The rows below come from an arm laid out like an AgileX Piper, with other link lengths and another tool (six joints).
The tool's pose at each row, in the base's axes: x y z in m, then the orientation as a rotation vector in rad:
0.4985 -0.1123 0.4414 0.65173 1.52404 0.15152
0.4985 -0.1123 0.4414 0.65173 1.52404 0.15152
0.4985 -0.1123 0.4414 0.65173 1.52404 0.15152
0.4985 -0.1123 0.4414 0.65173 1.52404 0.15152
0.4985 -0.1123 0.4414 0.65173 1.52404 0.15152
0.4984 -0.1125 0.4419 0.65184 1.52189 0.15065
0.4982 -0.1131 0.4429 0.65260 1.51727 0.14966
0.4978 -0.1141 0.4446 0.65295 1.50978 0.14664
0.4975 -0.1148 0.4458 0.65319 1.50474 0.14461
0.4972 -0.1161 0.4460 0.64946 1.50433 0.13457
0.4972 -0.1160 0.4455 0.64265 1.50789 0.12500
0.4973 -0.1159 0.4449 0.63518 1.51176 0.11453
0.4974 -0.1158 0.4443 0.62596 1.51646 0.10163
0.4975 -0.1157 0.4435 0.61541 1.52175 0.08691
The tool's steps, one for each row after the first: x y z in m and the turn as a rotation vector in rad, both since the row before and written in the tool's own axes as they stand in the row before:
0.0000 0.0000 0.0000 0.00000 0.00000 0.00000
0.0000 0.0000 0.0000 0.00000 0.00000 0.00000
0.0000 0.0000 0.0000 0.00000 0.00000 0.00000
0.0000 0.0000 0.0000 0.00000 0.00000 0.00000
-0.0005 0.0000 -0.0001 0.00015 -0.00225 0.00003
-0.0012 -0.0001 -0.0001 0.00014 -0.00454 0.00091
-0.0020 -0.0001 -0.0002 0.00048 -0.00785 0.00008
-0.0014 -0.0001 -0.0002 0.00033 -0.00528 0.00006
-0.0008 -0.0011 0.0001 0.00329 -0.00361 -0.00830
0.0005 -0.0002 0.0000 0.00175 -0.00001 -0.01080
0.0006 -0.0002 0.0001 0.00191 0.00001 -0.01182
0.0006 -0.0002 0.0001 0.00235 0.00000 -0.01455
0.0008 -0.0002 0.0001 0.00269 0.00000 -0.01660

